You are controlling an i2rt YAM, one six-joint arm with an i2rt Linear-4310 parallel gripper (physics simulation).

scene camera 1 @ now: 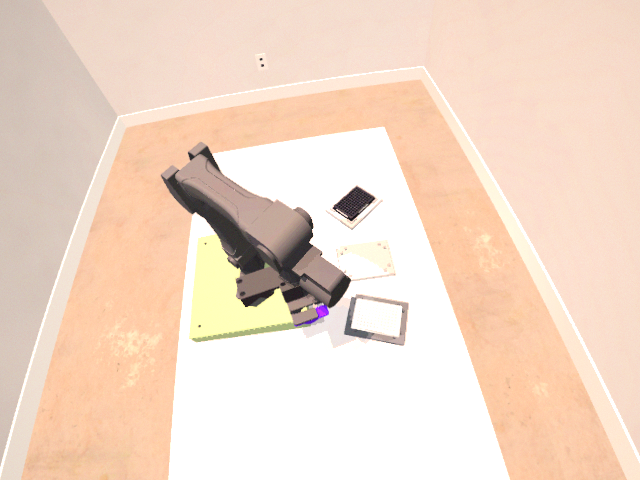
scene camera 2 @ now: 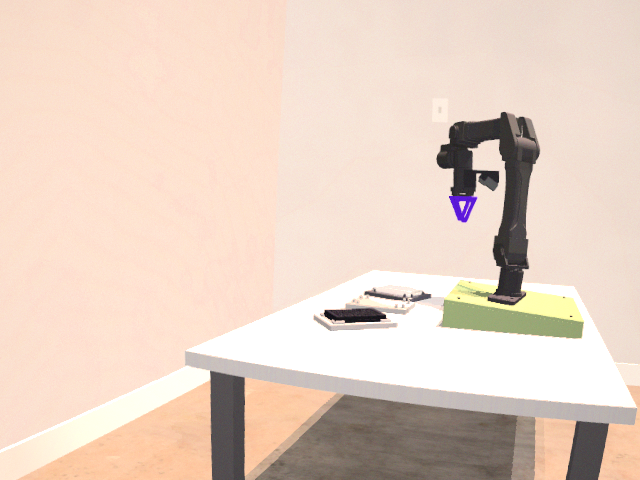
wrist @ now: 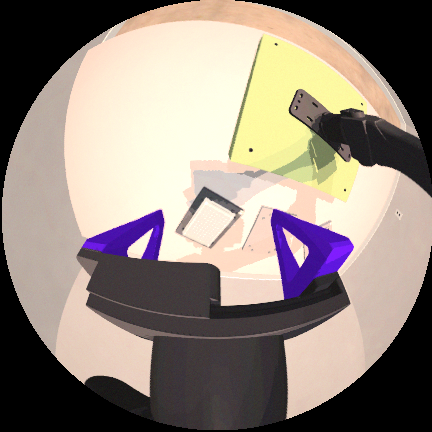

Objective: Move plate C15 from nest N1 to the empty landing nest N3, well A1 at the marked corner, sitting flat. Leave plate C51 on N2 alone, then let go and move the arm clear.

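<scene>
A white plate [scene camera 1: 376,316] [scene camera 2: 398,290] [wrist: 208,220] sits in a dark grey nest [scene camera 1: 405,322] [scene camera 2: 424,295] [wrist: 220,198]. A black plate [scene camera 1: 354,202] [scene camera 2: 355,314] sits in a white nest [scene camera 1: 367,212] [scene camera 2: 356,326] at the other end of the row. An empty white nest [scene camera 1: 368,260] [scene camera 2: 379,304] [wrist: 260,227], the landing nest N3, lies between them. No labels or well marks are readable, so I cannot tell which plate is C15. My gripper [scene camera 1: 313,316] [scene camera 2: 463,220] [wrist: 217,214] is open and empty, high above the table, beside the dark nest in scene camera 1.
The arm stands on a yellow-green base block [scene camera 1: 232,315] [scene camera 2: 511,322] [wrist: 265,100], beside the row of nests. The white table [scene camera 1: 310,403] [scene camera 2: 413,361] [wrist: 150,100] carries the block and nests. In the wrist view the right finger partly hides the far end of the row.
</scene>
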